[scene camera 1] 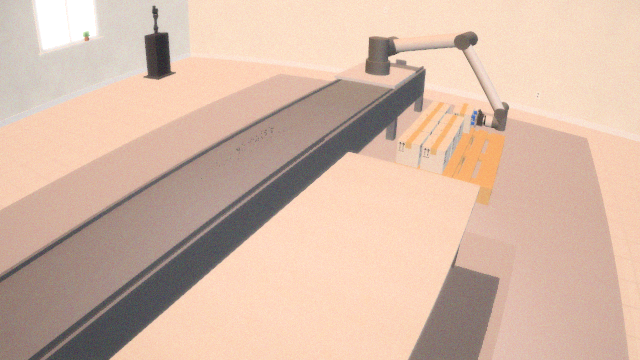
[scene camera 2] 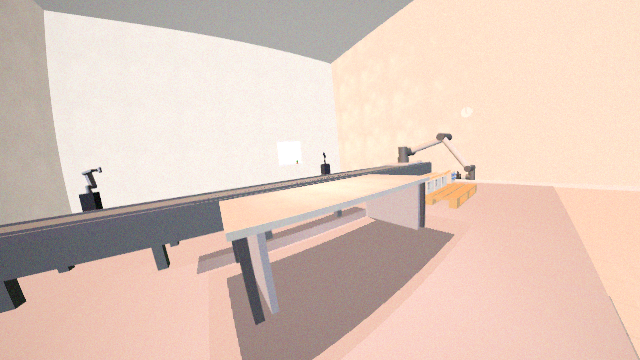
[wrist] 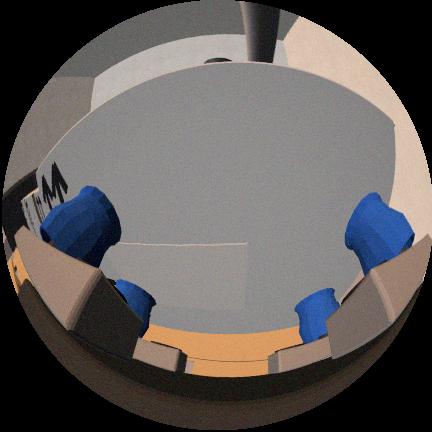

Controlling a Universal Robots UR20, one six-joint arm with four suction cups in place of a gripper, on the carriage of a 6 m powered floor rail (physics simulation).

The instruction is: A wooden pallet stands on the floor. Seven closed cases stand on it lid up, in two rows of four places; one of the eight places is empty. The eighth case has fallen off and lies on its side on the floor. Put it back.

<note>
In view: my suction head (wrist: pixel 85 226), a wooden pallet (scene camera 1: pixel 490 160) and a case (wrist: pixel 233 181).
The wooden pallet shows as well in scene camera 2 (scene camera 2: pixel 456 198).
</note>
